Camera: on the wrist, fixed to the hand. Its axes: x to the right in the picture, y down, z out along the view.
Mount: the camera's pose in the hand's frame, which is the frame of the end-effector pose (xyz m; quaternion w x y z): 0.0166 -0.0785 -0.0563 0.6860 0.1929 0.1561 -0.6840
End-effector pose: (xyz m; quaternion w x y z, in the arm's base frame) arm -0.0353 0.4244 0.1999 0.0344 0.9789 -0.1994 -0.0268
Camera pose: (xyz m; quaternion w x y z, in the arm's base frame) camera 0.0142 0.4931 0.2492 0.1524 -0.8188 -0.5330 -0.1494
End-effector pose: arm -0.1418 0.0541 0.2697 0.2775 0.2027 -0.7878 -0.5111
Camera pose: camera -0.1154 -0.0260 0.2197 0.0754 -0.8112 0.4571 0.3568
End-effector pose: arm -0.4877 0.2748 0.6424 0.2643 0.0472 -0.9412 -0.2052
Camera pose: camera -0.4743 0.1796 0.6618 0.1788 0.7591 -0.6117 -0.1326
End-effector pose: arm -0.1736 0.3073 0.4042 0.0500 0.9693 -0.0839 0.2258
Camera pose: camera -0.1686 0.3896 0.4572 0.0149 0.6967 0.6568 0.2882
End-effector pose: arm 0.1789 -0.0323 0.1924 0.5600 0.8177 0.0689 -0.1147
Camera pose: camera 0.1822 0.0484 0.1369 0.1372 0.6397 0.6718 -0.3473
